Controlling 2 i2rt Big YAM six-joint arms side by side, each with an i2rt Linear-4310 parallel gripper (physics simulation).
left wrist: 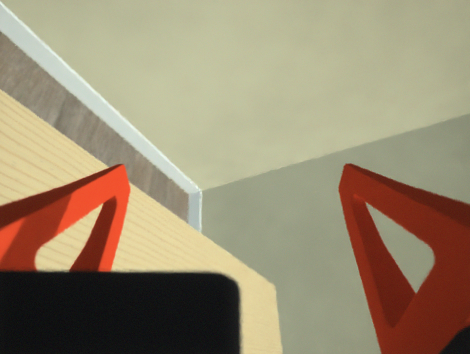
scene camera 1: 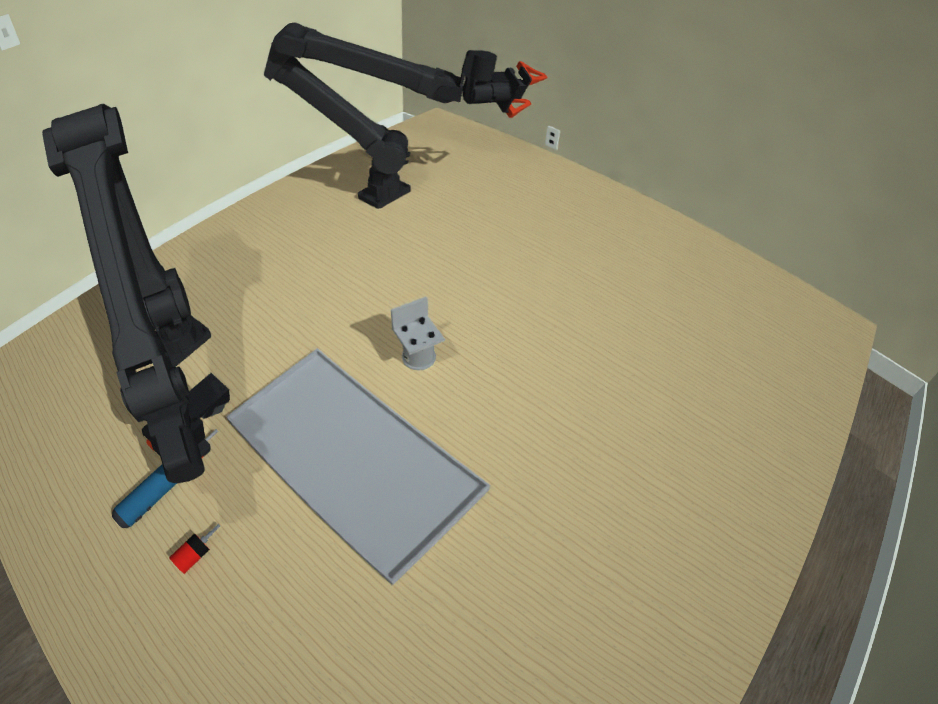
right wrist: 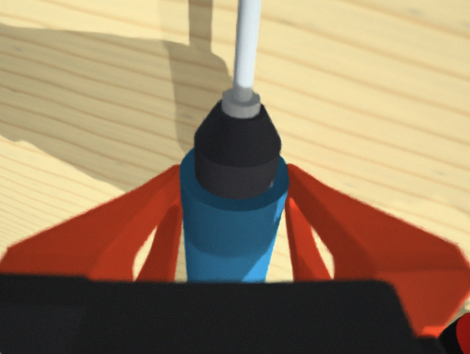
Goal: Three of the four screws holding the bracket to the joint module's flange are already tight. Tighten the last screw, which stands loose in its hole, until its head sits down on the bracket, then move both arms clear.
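Places are measured from the left arm's base along level axes (x ahead, y left, z up), in metres.
Pixels of known places: left gripper, fingertip midpoint: (left wrist: pixel 234 176) (scene camera 1: pixel 537 89); right gripper, fingertip midpoint: (right wrist: pixel 233 177); left arm's base, origin of the base link: (scene camera 1: pixel 384 194); right arm's base, origin of the base link: (scene camera 1: pixel 180 344).
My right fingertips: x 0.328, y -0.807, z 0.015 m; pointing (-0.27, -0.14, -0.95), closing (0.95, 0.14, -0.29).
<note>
For each thing: its middle in the pictures, then the offset to it from my right fingertips. Level surfaces: height alone.
- grey bracket, body centre: (scene camera 1: pixel 417 326) dx +0.130, dy +0.460, dz +0.067 m
- round joint module, body centre: (scene camera 1: pixel 418 345) dx +0.130, dy +0.460, dz +0.017 m
- blue screwdriver, body centre: (right wrist: pixel 231 238) (scene camera 1: pixel 168 475) dx +0.005, dy -0.032, dz +0.005 m
- grey tray, body centre: (scene camera 1: pixel 347 453) dx +0.190, dy +0.224, dz -0.007 m
- black driver, body centre: (scene camera 1: pixel 198 545) dx +0.145, dy -0.064, dz +0.002 m
- table, its level: dz -0.015 m
The grey bracket (scene camera 1: pixel 409 311) sits on the round joint module (scene camera 1: pixel 418 359) near the middle of scene camera 1. Several dark screw heads show on its flat part; I cannot tell which one stands loose. My right gripper (scene camera 1: pixel 178 457) (right wrist: pixel 233 177) is shut on the blue screwdriver (scene camera 1: pixel 143 497) (right wrist: pixel 227 235), with its fingers on both sides of the handle just behind the black nose. The screwdriver lies low at the table, its shaft pointing away from the handle; the wrist hides part of it in scene camera 1. My left gripper (scene camera 1: pixel 536 89) (left wrist: pixel 234 176) is open and empty, high over the far table edge.
A grey tray (scene camera 1: pixel 356 462) lies between the right gripper and the lower middle of the picture. A small red and black driver (scene camera 1: pixel 188 553) (right wrist: pixel 464 331) lies on the table (scene camera 1: pixel 644 454) beside the blue screwdriver. Walls stand behind both arms.
</note>
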